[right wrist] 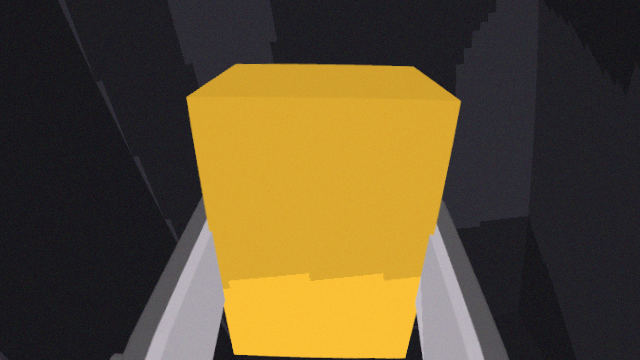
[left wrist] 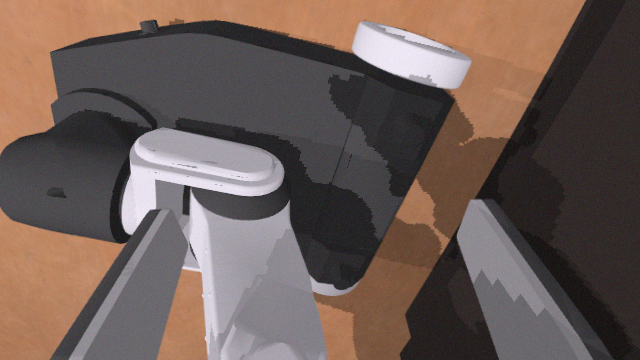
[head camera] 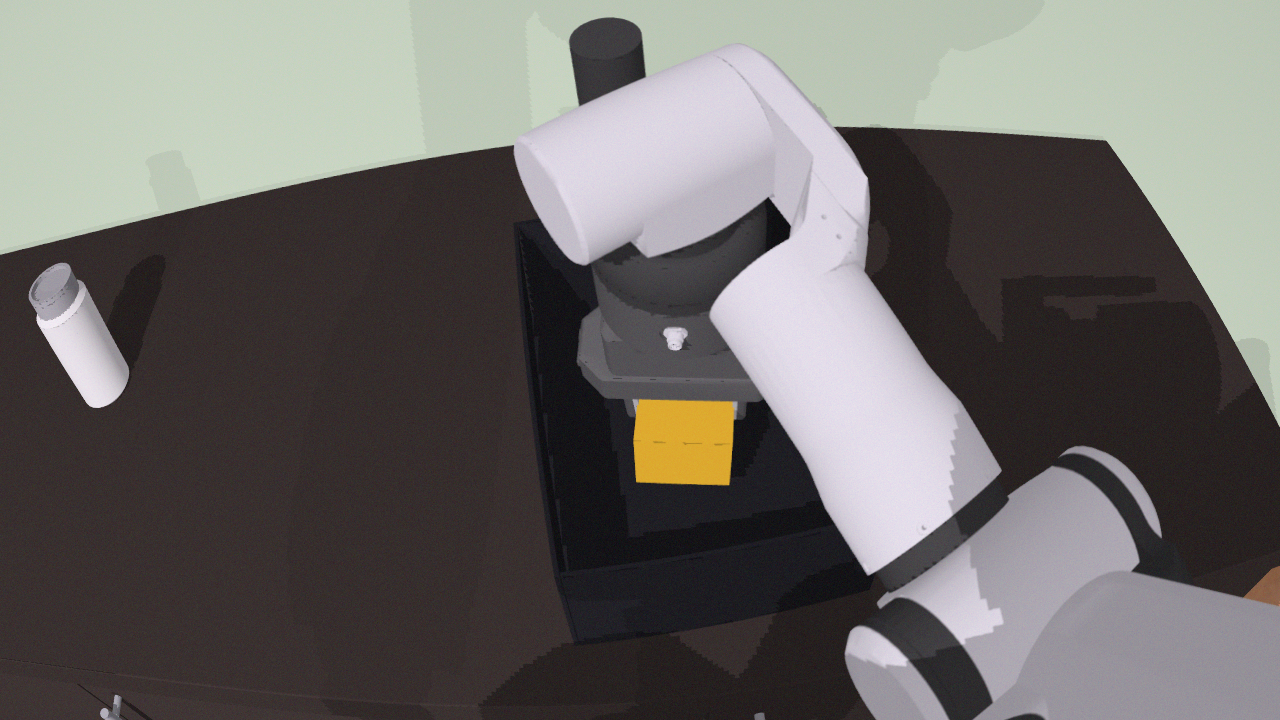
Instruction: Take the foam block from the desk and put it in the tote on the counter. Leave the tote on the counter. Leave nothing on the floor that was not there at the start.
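Places are measured from the robot's base along level axes (x right, y ahead, z up), in millimetres.
Pixels of known places: left gripper, fingertip midpoint: (left wrist: pixel 321 223); right gripper, fingertip midpoint: (right wrist: pixel 322 212) (head camera: pixel 687 405).
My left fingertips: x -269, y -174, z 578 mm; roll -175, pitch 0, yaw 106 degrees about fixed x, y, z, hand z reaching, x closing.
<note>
Ahead of a thing's pixels: the offset from my left fingertips to its top centre. Level surfaces: height alone.
The yellow foam block @[dz +412, dx +269, dy +650 mm] (head camera: pixel 683 443) (right wrist: pixel 322 190) is held between the fingers of my right gripper (head camera: pixel 684 410) (right wrist: pixel 322 212), which is shut on it. In the head camera the block appears within the outline of the black tote @[dz +433, dx +270, dy +660 mm] (head camera: pixel 716 586), whose dark walls and floor surround the block in the right wrist view. Whether the block touches the tote's floor I cannot tell. The tote stands on the dark counter @[dz +333 mm] (head camera: pixel 313 447), and my right arm hides its back right part. My left gripper (left wrist: pixel 321 223) is open, with its fingers wide apart and no object between them.
A white bottle @[dz +481, dx -310, dy +735 mm] (head camera: pixel 85 344) with a grey cap stands at the left of the counter in the head camera. In the left wrist view, the robot's dark base (left wrist: pixel 240 85) with a white wheel (left wrist: pixel 410 57) is over the orange-brown floor @[dz -577 mm] (left wrist: pixel 280 20), beside a dark furniture edge at the right.
</note>
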